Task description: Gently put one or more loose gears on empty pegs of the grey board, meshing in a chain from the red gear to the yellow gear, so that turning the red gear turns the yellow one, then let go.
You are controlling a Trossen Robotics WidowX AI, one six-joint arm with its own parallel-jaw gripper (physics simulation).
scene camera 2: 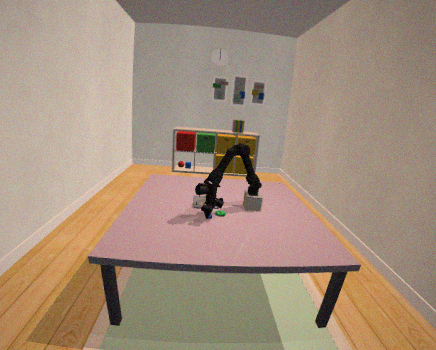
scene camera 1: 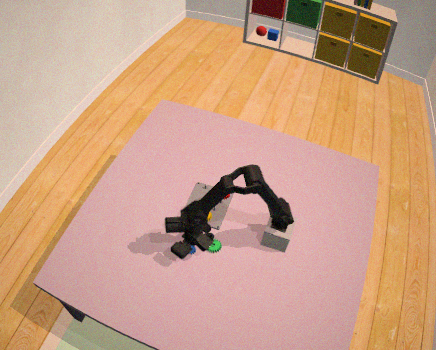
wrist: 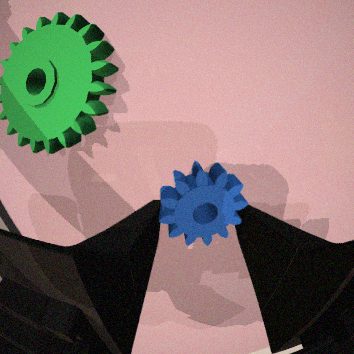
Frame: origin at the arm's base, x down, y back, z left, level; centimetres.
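Seen in the pictures: gripper, between the fingertips: (scene camera 2: 207, 217) (scene camera 1: 189, 249) (wrist: 198, 208); arm's base, origin of its link: (scene camera 2: 252, 193) (scene camera 1: 280, 223).
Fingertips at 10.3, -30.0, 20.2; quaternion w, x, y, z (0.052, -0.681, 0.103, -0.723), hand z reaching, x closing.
Observation:
Pixels of each thing's top centre, then the offset from my fingertips to it, as dx, dy, dz. "*": a spot on its surface instead. Level surfaces: height alone.
- small blue gear, centre of its top: (wrist: 204, 213) (scene camera 1: 190, 248) (scene camera 2: 209, 215) -1.5, +0.7, +0.1
- larger green gear, centre of its top: (wrist: 35, 81) (scene camera 1: 213, 244) (scene camera 2: 220, 212) -1.4, +8.0, -5.7
- grey board, centre of its top: (scene camera 1: 208, 201) (scene camera 2: 205, 198) -2.8, -2.4, -23.9
- red gear, a spot on its surface: (scene camera 1: 227, 196) * -1.5, +3.7, -30.9
- yellow gear, a spot on its surface: (scene camera 1: 209, 216) * -1.8, +1.0, -17.5
- pink table, height of its surface: dx +0.3
A small blue gear (scene camera 1: 192, 250) (scene camera 2: 210, 216) (wrist: 187, 217) is between the fingertips of my gripper (scene camera 1: 193, 246) (scene camera 2: 210, 213) (wrist: 198, 208), which is shut on it, low over the table. The fingers cover part of it in the scene views. A larger green gear (scene camera 1: 214, 246) (scene camera 2: 220, 213) (wrist: 65, 85) lies flat on the table beside it, apart from the fingers. The grey board (scene camera 1: 200, 192) (scene camera 2: 198, 202) is partly hidden by the arm. The red gear (scene camera 1: 227, 196) and the yellow gear (scene camera 1: 209, 216) show partly on it. The pegs are mostly too small or covered to tell apart.
The arm's grey base block (scene camera 1: 275, 241) (scene camera 2: 253, 202) stands on the pink table (scene camera 1: 300, 290) (scene camera 2: 225, 245), right of the board. The arm reaches over the board. A shelf unit (scene camera 1: 387, 50) (scene camera 2: 174, 150) stands on the floor beyond the table.

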